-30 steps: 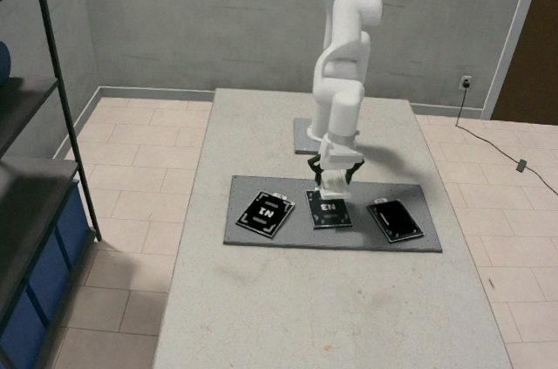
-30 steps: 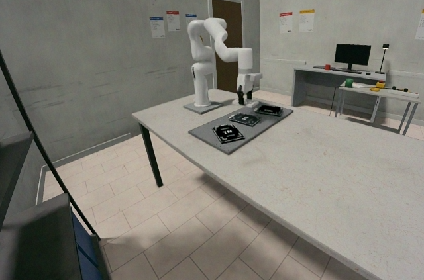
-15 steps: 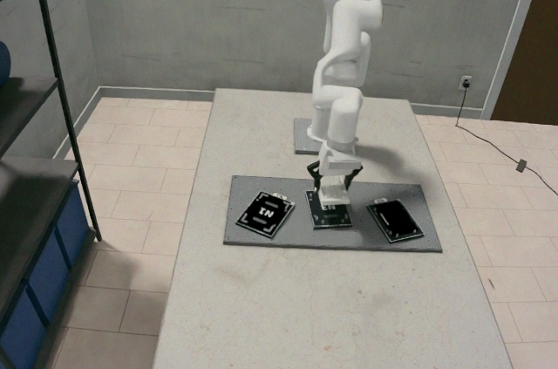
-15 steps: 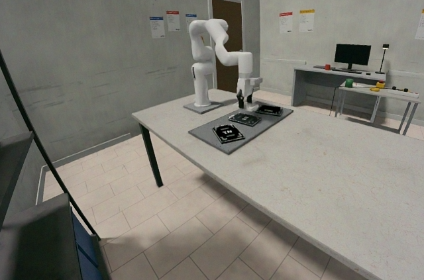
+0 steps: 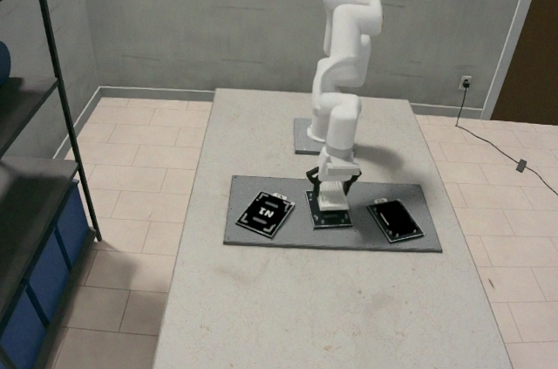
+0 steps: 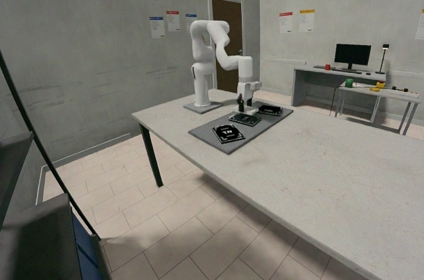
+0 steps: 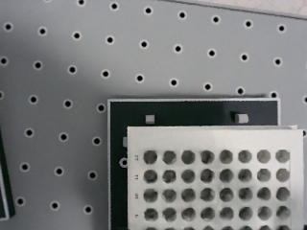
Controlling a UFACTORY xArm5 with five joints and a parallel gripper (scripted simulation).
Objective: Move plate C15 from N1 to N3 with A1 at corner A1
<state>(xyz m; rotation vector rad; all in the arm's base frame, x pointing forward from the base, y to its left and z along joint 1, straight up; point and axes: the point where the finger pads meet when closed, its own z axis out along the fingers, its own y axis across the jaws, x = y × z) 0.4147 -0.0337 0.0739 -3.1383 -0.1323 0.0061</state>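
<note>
Now: hand 7 cm above the nest N3. From my hand the other things lie so: black plate: 21 cm to the left, 6 cm below, 5 cm ahead; then white plate: 1 cm below.
</note>
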